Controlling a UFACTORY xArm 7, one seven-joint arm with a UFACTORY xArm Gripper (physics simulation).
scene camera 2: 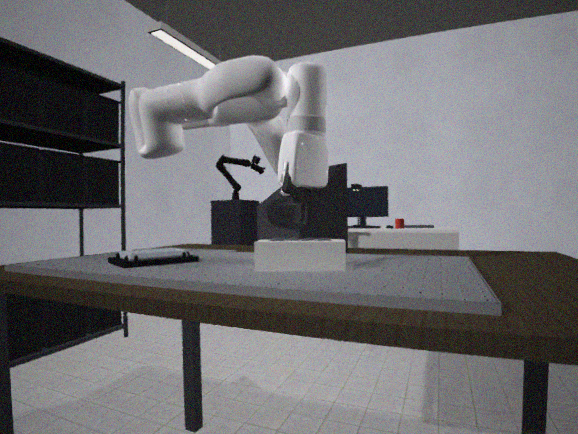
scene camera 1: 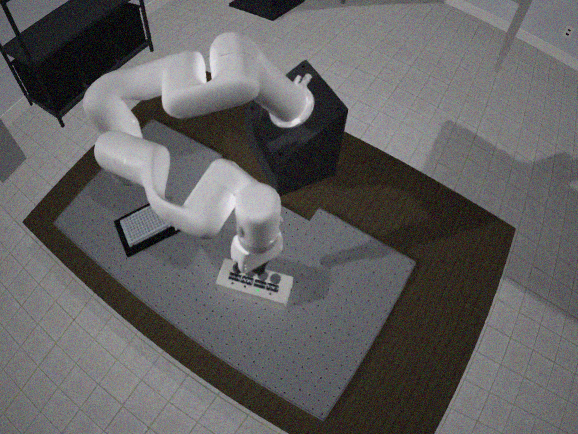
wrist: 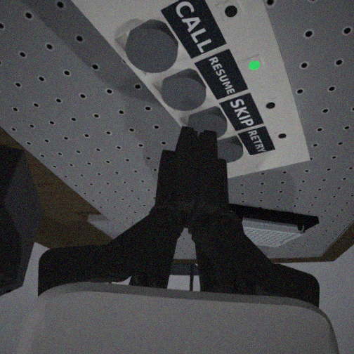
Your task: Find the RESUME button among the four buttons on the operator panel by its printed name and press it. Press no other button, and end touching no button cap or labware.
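Frame: origin at the arm's base, x left, y down, z back, level; metres.
Seen in the pictures: gripper, between the fingertips: (scene camera 2: 303, 224) (scene camera 1: 257, 269); arm's base, origin of its link: (scene camera 1: 292, 107).
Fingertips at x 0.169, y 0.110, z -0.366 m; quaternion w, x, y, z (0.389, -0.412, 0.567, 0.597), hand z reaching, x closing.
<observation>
Pixels of each thing's top centre, then the offset from my fingertips to it. Level surfaces: height alone.
- white operator panel, centre of its top: (scene camera 2: 300, 238) (scene camera 1: 254, 280) dx +0.001, dy +0.028, dz -0.018 m
- black tray with a pale well plate, centre of its top: (scene camera 2: 153, 250) (scene camera 1: 143, 222) dx -0.339, dy +0.057, dz -0.061 m
- board, height of its surface: dy +0.083 m
The white operator panel (scene camera 1: 225, 278) (scene camera 2: 300, 256) (wrist: 292, 155) lies on the grey perforated board. In the wrist view its round grey caps run from CALL (wrist: 151, 46) through RESUME (wrist: 184, 90) and SKIP (wrist: 210, 119) to RETRY (wrist: 231, 149). A green light (wrist: 254, 65) (scene camera 1: 257, 290) is lit beside the RESUME label (wrist: 221, 75). My gripper (wrist: 191, 146) is shut and empty, above the panel. The RESUME cap shows uncovered, apart from the fingers. The fingertips overlap the lower edge of the SKIP cap in the wrist view; their exact height over it is hard to tell.
A black tray with a pale well plate (scene camera 1: 145, 227) (scene camera 2: 155, 254) (wrist: 272, 233) sits on the board (scene camera 1: 320, 350) to the panel's left in the scene views. The arm's black pedestal (scene camera 1: 310, 160) stands behind. A dark shelf rack (scene camera 2: 123, 200) is at the left.
</observation>
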